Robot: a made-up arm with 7 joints.
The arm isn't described. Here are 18 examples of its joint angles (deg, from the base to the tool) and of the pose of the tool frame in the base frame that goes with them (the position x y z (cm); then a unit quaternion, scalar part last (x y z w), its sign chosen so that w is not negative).
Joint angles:
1: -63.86 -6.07 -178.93 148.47 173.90 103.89 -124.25
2: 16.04 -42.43 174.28 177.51 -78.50 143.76 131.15
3: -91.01 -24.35 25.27 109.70 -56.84 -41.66 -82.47
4: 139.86 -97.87 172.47 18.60 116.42 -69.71 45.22
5: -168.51 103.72 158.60 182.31 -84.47 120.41 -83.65
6: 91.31 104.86 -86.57 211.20 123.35 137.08 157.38
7: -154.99 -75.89 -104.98 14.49 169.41 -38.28 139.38
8: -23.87 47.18 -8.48 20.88 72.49 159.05 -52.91
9: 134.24 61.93 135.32 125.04 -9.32 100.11 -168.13
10: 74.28 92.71 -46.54 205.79 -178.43 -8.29 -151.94
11: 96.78 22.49 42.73 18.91 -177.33 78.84 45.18
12: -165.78 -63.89 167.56 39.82 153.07 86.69 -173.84
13: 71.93 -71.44 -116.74 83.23 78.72 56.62 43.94
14: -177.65 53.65 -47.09 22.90 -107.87 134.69 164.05
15: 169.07 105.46 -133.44 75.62 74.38 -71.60 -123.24
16: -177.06 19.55 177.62 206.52 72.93 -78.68 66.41
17: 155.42 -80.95 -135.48 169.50 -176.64 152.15 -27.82
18: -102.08 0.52 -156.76 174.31 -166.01 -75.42 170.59
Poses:
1: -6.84 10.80 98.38 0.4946 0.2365 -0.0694 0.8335
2: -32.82 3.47 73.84 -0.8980 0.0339 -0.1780 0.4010
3: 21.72 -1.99 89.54 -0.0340 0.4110 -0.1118 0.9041
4: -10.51 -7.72 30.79 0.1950 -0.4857 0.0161 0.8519
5: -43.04 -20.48 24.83 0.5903 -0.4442 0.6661 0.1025
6: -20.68 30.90 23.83 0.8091 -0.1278 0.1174 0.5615
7: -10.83 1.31 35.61 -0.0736 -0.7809 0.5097 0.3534
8: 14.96 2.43 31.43 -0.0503 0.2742 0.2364 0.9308
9: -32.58 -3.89 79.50 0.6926 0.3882 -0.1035 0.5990
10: 9.08 53.97 44.65 -0.3952 -0.5142 -0.6253 0.4340
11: -22.56 14.81 24.01 0.4731 -0.5992 -0.6382 0.0989
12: 19.85 0.73 7.69 -0.8389 -0.2005 -0.4757 0.1724
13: 32.00 -36.93 32.97 0.0498 0.5472 0.1605 0.8200
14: -6.03 25.96 36.21 0.0582 -0.2449 -0.8960 0.3659
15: -27.55 18.88 63.41 -0.1354 -0.2492 0.8225 0.4930
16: -23.97 -11.75 70.56 0.6938 -0.2463 0.0027 0.6767
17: 36.96 -24.18 54.76 0.3887 -0.4493 -0.4850 0.6417
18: -5.32 11.33 83.78 -0.3071 -0.5687 -0.4561 0.6117
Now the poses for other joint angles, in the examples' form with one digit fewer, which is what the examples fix.
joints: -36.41 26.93 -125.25 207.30 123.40 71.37 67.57
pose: 38.7 -11.1 78.3 -0.644 0.540 -0.539 0.059
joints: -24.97 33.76 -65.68 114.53 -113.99 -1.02 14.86
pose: 23.0 -45.2 61.5 0.603 0.273 -0.201 0.722
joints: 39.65 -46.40 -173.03 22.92 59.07 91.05 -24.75
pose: 3.9 -11.3 20.8 0.049 0.592 -0.163 0.788
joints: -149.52 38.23 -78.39 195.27 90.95 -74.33 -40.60
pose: -10.5 -10.9 81.7 -0.198 0.248 0.087 0.944
